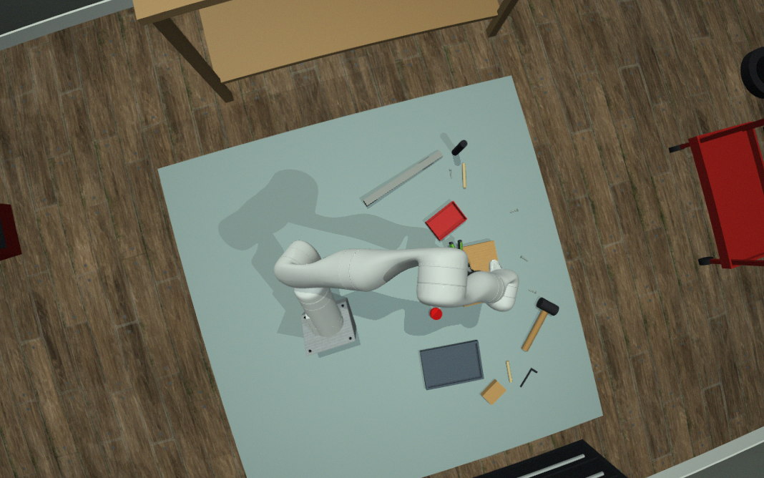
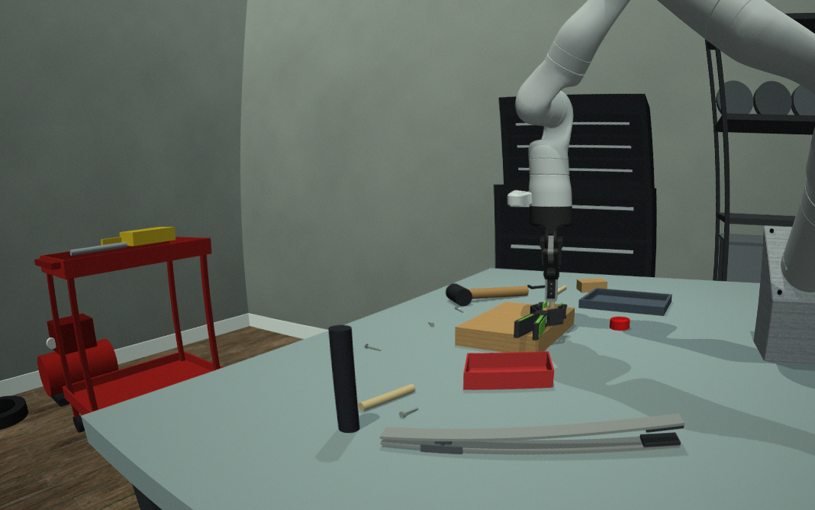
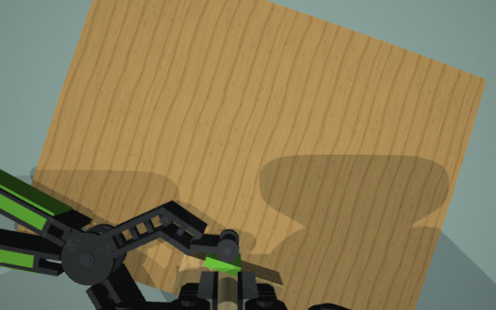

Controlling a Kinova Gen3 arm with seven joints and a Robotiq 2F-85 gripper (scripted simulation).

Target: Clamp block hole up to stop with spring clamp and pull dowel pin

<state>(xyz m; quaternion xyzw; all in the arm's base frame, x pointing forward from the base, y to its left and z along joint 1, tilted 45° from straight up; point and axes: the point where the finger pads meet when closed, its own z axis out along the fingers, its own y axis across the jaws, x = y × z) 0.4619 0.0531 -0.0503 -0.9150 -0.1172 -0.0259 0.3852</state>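
The dowel pin is 20 mm below my hand. Round my hand: red puck: 120 mm behind, 90 mm to the right, 70 mm below; then small wooden block: 40 mm below; then wooden bench board: 50 mm ahead, 60 mm below.
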